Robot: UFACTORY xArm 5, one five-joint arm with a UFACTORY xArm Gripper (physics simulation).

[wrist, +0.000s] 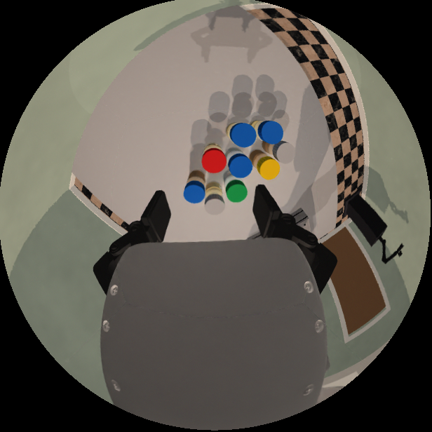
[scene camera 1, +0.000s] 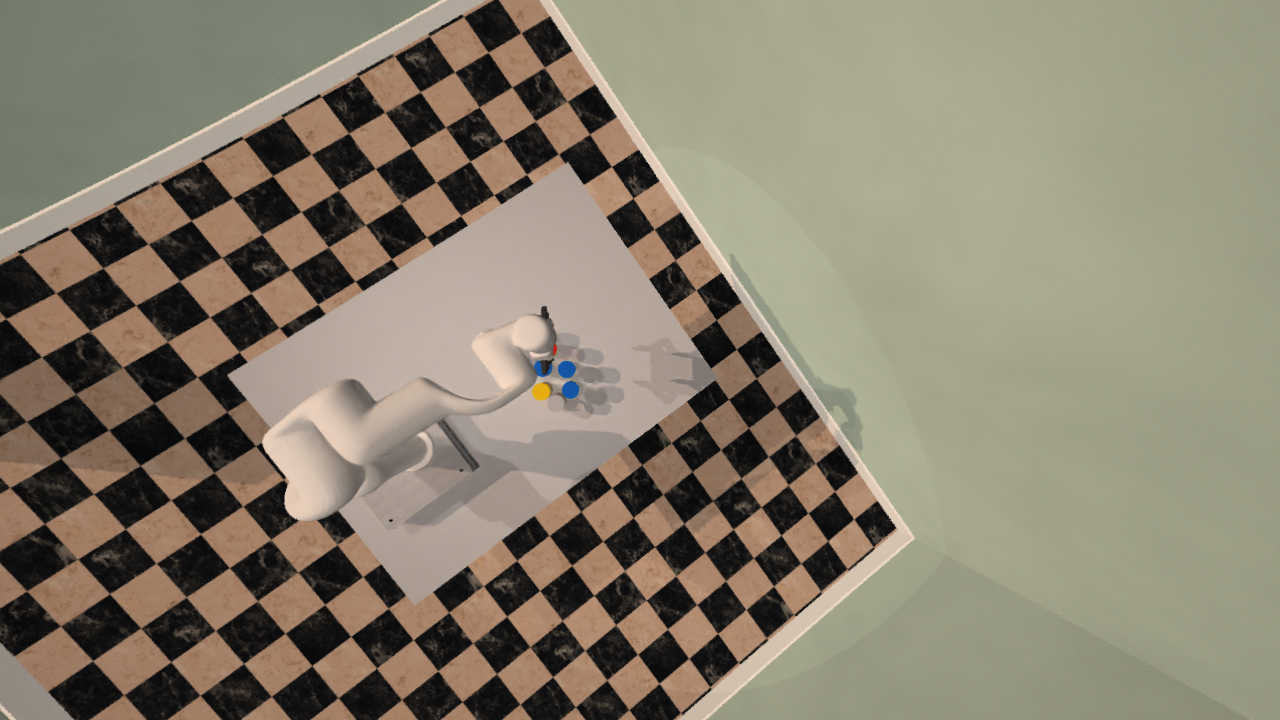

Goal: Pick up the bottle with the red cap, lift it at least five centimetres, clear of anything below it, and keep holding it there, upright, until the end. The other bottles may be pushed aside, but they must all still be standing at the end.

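Seen in the pictures: arm's base at its link origin: (scene camera 1: 412,449).
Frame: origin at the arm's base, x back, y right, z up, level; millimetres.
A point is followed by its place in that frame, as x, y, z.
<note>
The red-capped bottle (scene camera 1: 554,350) {-525, 7, 37} (wrist: 214,160) stands upright among the other bottles; in the scene view the wrist hides most of it. My gripper (scene camera 1: 545,339) {-532, -7, 215} (wrist: 210,199) is open and empty, pointing down above the group. In the wrist view the red cap lies ahead of the fingertips, between the lines of the two fingers. A blue-capped bottle (scene camera 1: 542,368) (wrist: 240,166) stands close to its right in the wrist view. A green-capped bottle (wrist: 237,191), a white-capped bottle (wrist: 215,204) and another blue-capped bottle (wrist: 194,192) stand nearer the fingers.
Two more blue-capped bottles (scene camera 1: 566,368) {-521, 74, 37} (wrist: 243,135) (scene camera 1: 570,389) {-492, 135, 37} (wrist: 270,132) stand farther out. A yellow-capped bottle (scene camera 1: 541,391) {-417, 87, 37} (wrist: 270,169) and a pale-capped one (wrist: 284,152) stand at the right in the wrist view. All are on the light grey table (scene camera 1: 402,304) {-219, -401, -68} (wrist: 135,135).
</note>
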